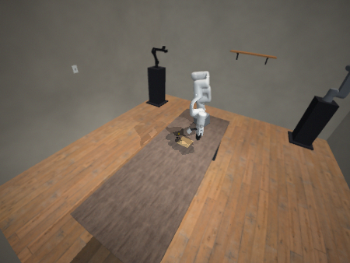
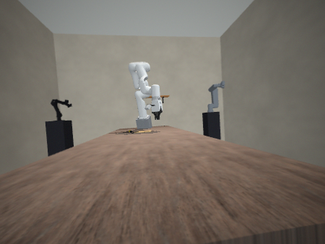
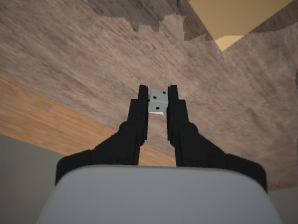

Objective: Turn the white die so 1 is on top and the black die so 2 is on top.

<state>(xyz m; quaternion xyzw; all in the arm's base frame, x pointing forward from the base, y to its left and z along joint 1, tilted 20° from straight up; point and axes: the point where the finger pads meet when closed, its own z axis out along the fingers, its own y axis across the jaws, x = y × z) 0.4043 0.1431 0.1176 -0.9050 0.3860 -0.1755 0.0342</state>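
Right now the tan mat is 130 mm to the right of my hand and 120 mm below it. From my hand the other things lie so: small yellow die (260 mm to the right, 110 mm below, 80 mm behind); then white die (10 mm below); then black die (240 mm to the right, 110 mm below, 20 mm behind).
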